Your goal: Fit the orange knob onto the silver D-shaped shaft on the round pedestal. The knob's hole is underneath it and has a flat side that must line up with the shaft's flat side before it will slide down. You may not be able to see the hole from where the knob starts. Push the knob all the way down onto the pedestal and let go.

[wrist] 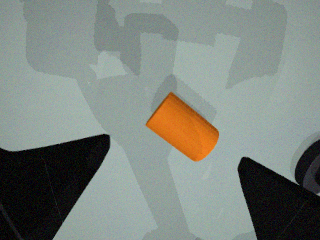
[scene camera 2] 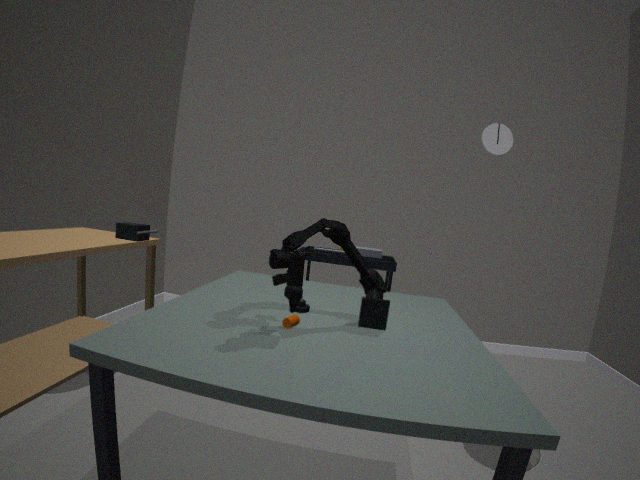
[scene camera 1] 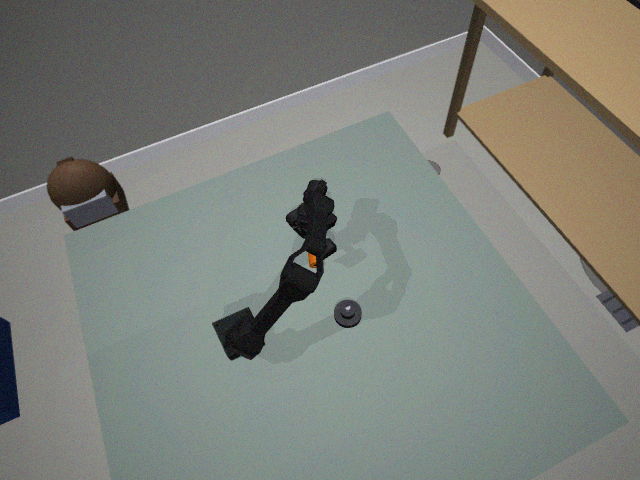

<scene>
The gripper is open, holding nothing. Also in view: an orange knob.
The gripper also shows in the wrist view.
</scene>
